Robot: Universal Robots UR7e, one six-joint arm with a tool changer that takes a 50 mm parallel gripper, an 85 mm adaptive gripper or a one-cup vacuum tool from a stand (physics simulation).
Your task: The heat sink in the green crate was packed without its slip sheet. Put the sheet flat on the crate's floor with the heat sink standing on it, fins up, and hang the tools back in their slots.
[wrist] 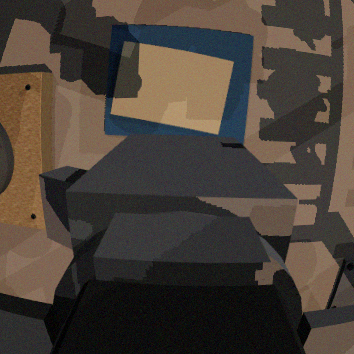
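Places are measured from the arm's base along level axes (x down, y ahead, z right), in millimetres.
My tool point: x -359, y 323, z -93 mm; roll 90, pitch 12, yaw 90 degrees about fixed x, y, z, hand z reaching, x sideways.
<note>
Behind a point stands the place of what it marks.
A tan sheet [175, 87] @(x 30, y 298, z -163 mm) lies flat on a blue tray [245, 85] @(x 32, y 395, z -192 mm), turned a little against the tray's sides. A dark shadow covers the sheet's left end. My gripper [182, 167] shows as a dark grey, blocky body in the lower middle of the wrist view. Its front edge overlaps the near edge of the blue tray in the picture. The fingertips are hidden behind this body, so their opening and anything between them cannot be seen. The green crate and the heat sink do not show in this view.
A wooden block [25, 150] @(x 1, y 96, z -29 mm) with small dark screw holes stands at the left, with part of a round grey thing on it at the frame's edge. Part of a dark item [345, 280] @(x 30, y 719, z 99 mm) shows at the lower right. Heavy patchy shadows cross the table top.
</note>
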